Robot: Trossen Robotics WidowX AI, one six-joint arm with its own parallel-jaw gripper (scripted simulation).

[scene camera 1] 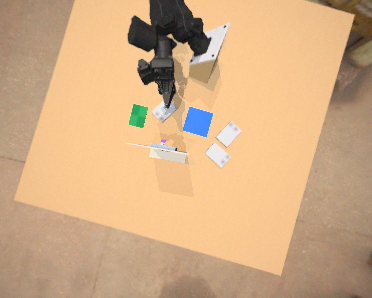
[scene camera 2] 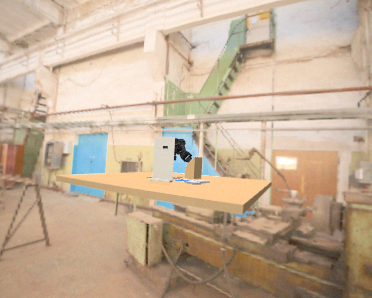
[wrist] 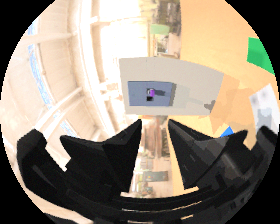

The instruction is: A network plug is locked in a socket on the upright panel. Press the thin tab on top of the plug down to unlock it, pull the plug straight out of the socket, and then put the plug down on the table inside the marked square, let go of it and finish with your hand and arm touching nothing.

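Note:
There is my gripper, which I can see here and in the wrist view as well. An upright panel is visible to me too.

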